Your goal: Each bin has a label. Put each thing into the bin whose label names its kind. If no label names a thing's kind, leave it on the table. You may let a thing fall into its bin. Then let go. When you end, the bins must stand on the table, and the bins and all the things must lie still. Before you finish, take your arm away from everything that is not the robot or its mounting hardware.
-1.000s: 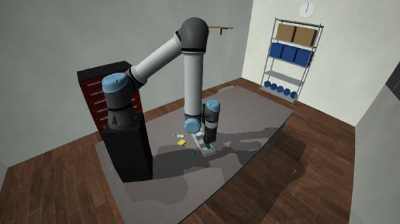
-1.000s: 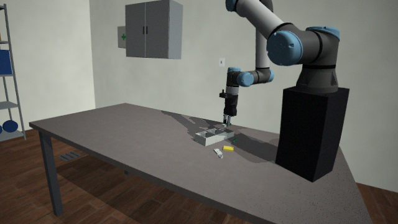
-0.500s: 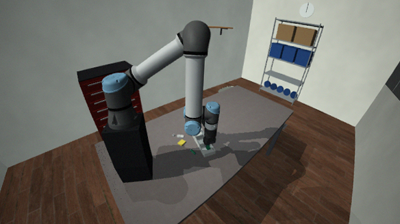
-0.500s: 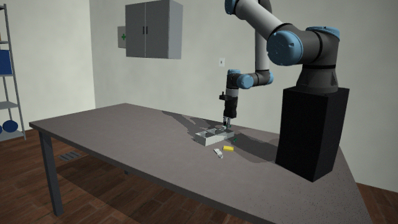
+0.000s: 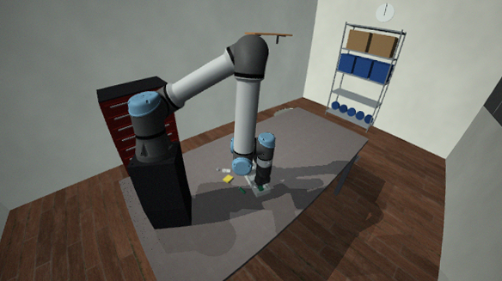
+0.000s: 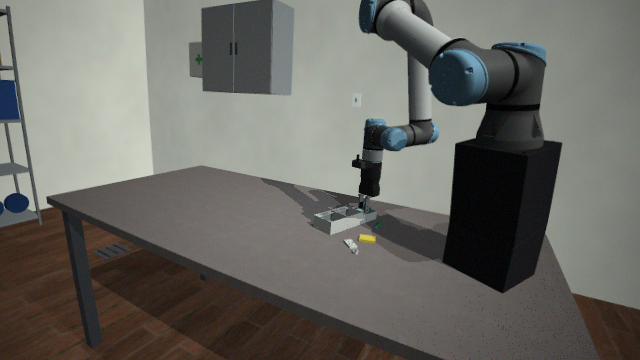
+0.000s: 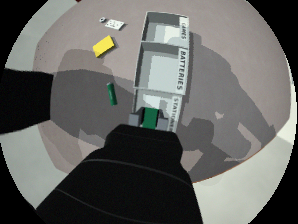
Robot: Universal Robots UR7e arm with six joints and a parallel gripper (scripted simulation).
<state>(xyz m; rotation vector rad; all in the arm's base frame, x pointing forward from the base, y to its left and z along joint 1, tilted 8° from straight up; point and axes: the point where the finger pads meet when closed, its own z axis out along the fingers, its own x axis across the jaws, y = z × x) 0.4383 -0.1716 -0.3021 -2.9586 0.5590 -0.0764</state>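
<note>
Right now my hand is 70 mm past the yellow block, 180 mm to the right of it and 40 mm above it. The rest, counted from my hand: slim green thing: 70 mm behind, 60 mm to the left, 40 mm below.
</note>
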